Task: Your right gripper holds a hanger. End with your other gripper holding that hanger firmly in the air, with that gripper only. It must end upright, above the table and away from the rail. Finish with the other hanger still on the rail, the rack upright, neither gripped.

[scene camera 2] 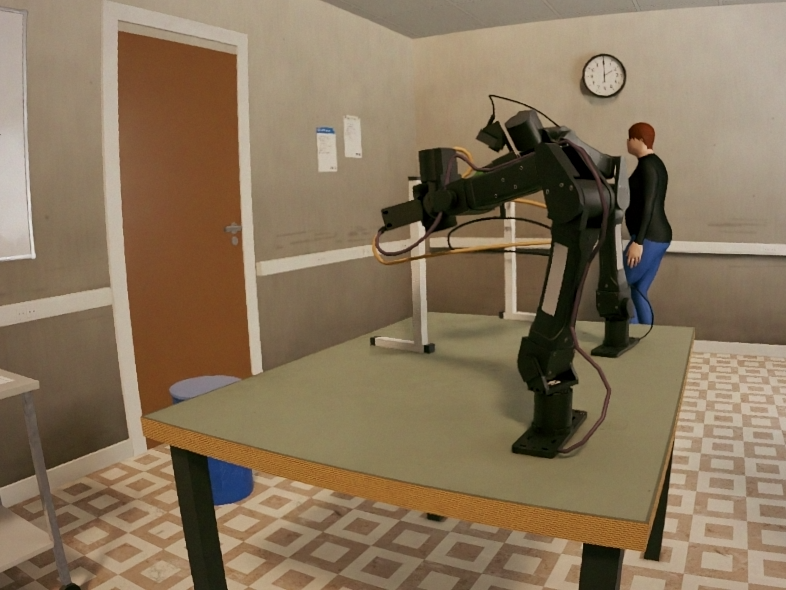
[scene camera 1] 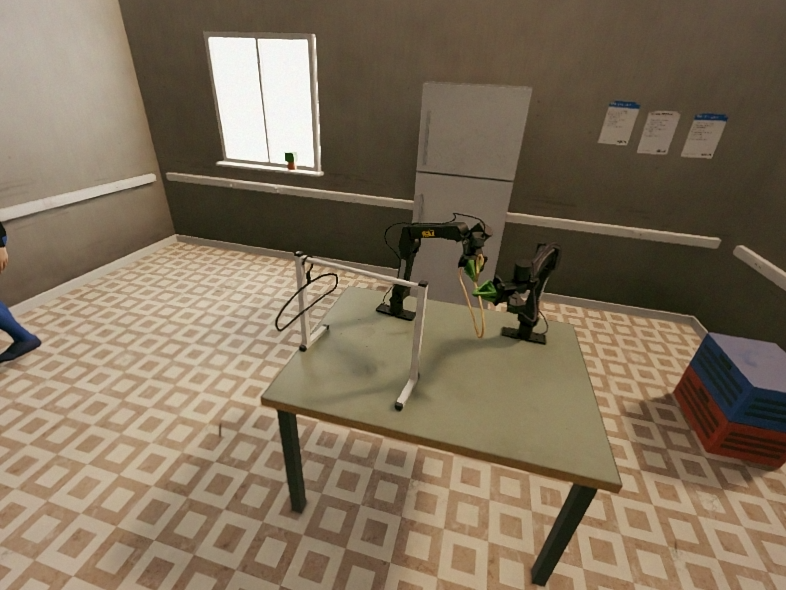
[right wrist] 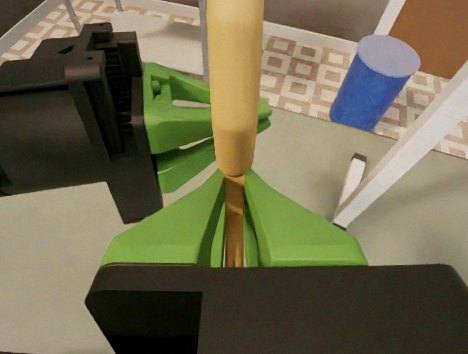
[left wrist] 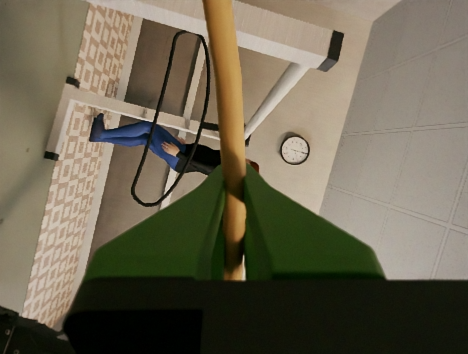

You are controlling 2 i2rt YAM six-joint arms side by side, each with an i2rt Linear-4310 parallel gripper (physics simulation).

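Places are measured from the left arm's base along level axes (x down, y back, z left), in metres.
Pixels of known places: left gripper, fingertip midpoint: (scene camera 1: 472, 294) (right wrist: 268, 113) (left wrist: 234, 177); right gripper, fingertip midpoint: (scene camera 1: 475, 281) (left wrist: 245, 338); left arm's base at its link origin: (scene camera 2: 552, 433) (scene camera 1: 523, 336); right arm's base at its link origin: (scene camera 2: 616, 348) (scene camera 1: 396, 312).
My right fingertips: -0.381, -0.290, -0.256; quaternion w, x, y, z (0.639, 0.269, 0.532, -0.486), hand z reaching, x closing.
Ahead of a thing's pixels: the offset from my right fingertips to its top centre, as dx, dy, dz. Level surfaces: height alone.
The yellow hanger @[-0.107, +0.010, -0.004] (scene camera 1: 479, 335) (scene camera 2: 469, 248) (left wrist: 227, 75) (right wrist: 235, 90) is in the air above the table, its hook up and its loop below, to the right of the rack in scene camera 1. My right gripper (scene camera 1: 474, 278) (right wrist: 234, 177) is shut on it near the hook. My left gripper (left wrist: 234, 177) (right wrist: 268, 113) is also shut on it, close beside the right one; its fingers are hidden in scene camera 2. The black hanger (scene camera 1: 336, 279) (scene camera 2: 482, 219) (left wrist: 209, 80) hangs from the rail @[-0.045, -0.163, -0.403] (scene camera 1: 361, 269) (left wrist: 275, 100). The white rack @[-0.056, -0.163, -0.403] (scene camera 1: 417, 330) (scene camera 2: 417, 285) (right wrist: 405, 145) stands upright, touched by neither gripper.
The table @[dx +0.381] (scene camera 1: 520, 406) (scene camera 2: 393, 406) carries both arm bases and the rack. A fridge (scene camera 1: 466, 133) stands behind. A blue bin (scene camera 2: 228, 476) (right wrist: 372, 90) and a person (scene camera 2: 647, 190) (left wrist: 130, 135) are beyond the table. Stacked crates (scene camera 1: 736, 393) are at the right in scene camera 1.
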